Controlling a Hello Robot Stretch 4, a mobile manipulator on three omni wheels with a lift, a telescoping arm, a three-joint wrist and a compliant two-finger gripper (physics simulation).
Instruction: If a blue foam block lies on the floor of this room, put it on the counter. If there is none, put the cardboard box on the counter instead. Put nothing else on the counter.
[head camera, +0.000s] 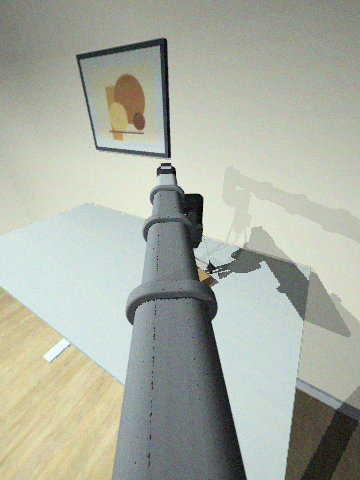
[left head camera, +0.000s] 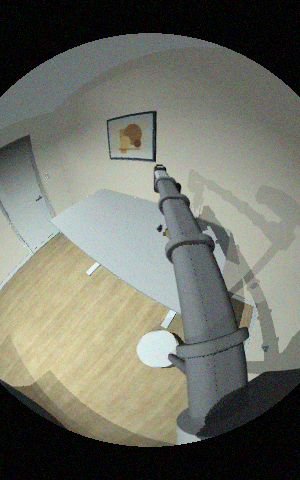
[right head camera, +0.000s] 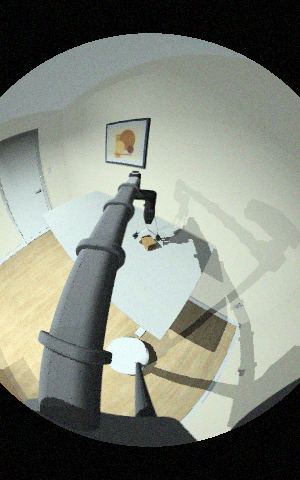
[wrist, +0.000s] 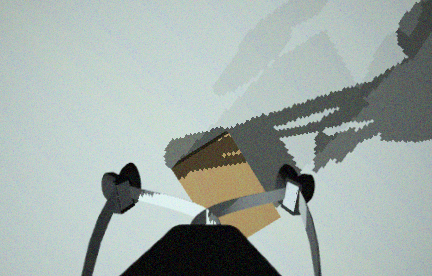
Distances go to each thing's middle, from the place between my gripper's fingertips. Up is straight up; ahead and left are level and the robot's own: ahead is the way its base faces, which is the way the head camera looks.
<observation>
The cardboard box (wrist: 216, 172) is 10 mm behind my hand, 20 mm to the right of it and 20 mm below it. From my hand the other things lie so: framed picture (head camera: 126, 90): 650 mm ahead, 290 mm to the left, 570 mm above.
</observation>
